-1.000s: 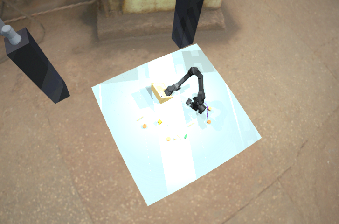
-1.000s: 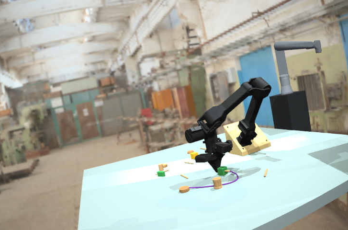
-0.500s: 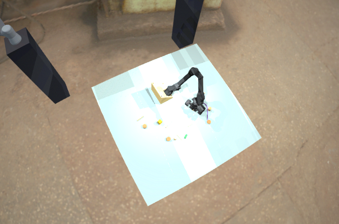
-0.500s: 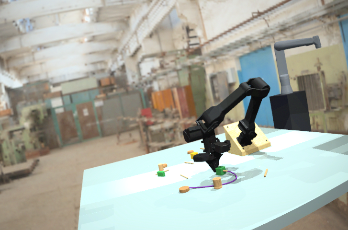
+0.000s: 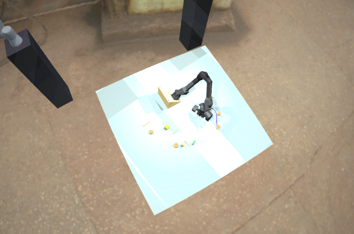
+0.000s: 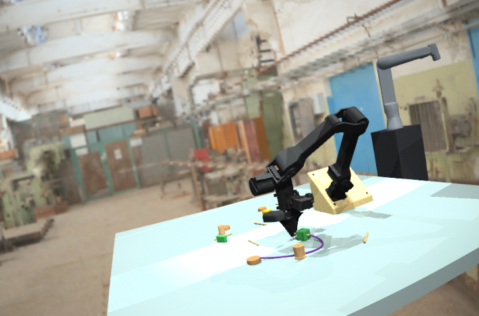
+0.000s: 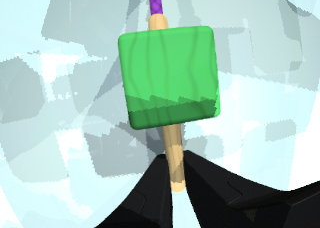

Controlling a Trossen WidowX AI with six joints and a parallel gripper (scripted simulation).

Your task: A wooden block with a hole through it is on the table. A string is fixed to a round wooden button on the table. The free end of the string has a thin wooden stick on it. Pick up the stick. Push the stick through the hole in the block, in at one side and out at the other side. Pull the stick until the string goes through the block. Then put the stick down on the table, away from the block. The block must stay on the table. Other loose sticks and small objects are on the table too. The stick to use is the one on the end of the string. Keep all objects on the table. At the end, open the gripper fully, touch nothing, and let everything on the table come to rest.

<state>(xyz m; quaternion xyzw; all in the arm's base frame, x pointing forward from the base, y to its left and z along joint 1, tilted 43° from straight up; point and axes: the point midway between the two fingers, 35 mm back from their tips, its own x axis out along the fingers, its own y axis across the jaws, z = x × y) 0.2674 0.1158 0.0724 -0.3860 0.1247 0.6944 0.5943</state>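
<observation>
My gripper tip is now 40 mm to the right of the green cube, 20 mm past it and 10 mm below it. The rest, counted from my gripper tip: thin wooden stick 40 mm to the left, 20 mm behind, 10 mm above; round wooden button 170 mm ahead, 80 mm to the left; yellow cube 330 mm to the right, 60 mm behind, 10 mm above.
</observation>
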